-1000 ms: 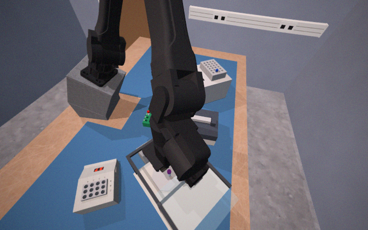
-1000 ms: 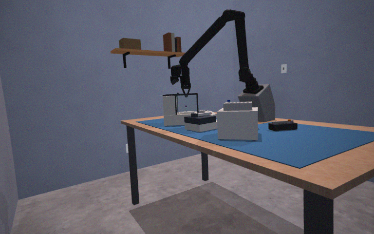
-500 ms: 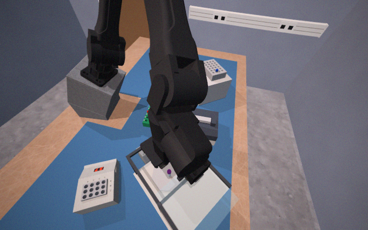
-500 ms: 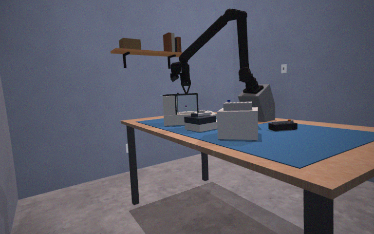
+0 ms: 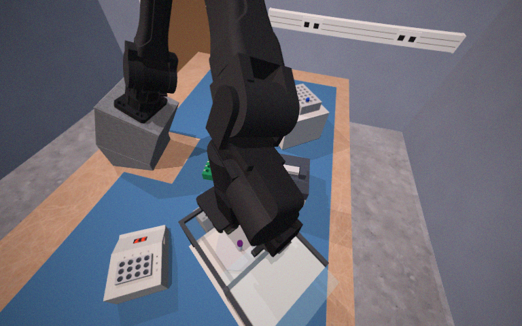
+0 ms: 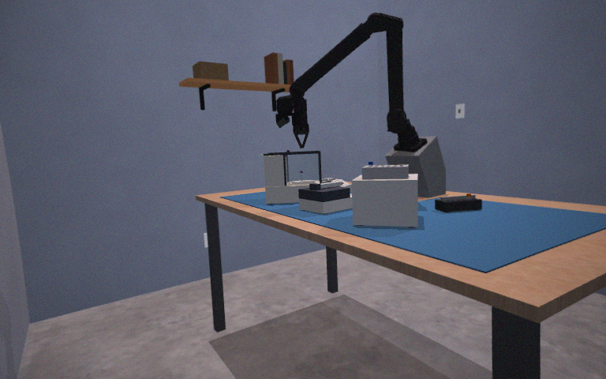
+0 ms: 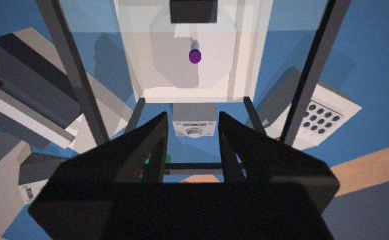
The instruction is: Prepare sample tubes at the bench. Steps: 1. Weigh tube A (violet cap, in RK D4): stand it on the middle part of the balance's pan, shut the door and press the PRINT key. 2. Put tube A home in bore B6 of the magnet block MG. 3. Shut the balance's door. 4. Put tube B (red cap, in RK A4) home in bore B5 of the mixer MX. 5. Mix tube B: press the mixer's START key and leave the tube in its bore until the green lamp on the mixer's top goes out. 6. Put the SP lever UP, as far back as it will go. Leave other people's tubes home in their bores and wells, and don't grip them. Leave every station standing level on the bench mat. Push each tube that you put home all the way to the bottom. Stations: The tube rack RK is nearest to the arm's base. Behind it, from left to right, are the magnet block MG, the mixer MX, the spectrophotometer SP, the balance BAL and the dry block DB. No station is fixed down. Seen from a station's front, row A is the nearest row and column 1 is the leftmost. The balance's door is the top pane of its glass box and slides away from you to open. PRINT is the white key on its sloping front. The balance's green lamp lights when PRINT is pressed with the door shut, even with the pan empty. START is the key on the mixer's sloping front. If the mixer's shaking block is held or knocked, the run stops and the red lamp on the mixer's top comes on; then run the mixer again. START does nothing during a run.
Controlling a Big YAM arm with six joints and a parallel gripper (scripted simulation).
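The balance door is 8 cm ahead of my hand, 5 cm to the right of it and 3 cm below it. From my hand the other things lie so: dry block DB 22 cm behind, 21 cm below, 9 cm to the right; SP lever 26 cm to the left, 15 cm below, 4 cm ahead; white print key 17 cm below, 13 cm behind, 7 cm to the left.
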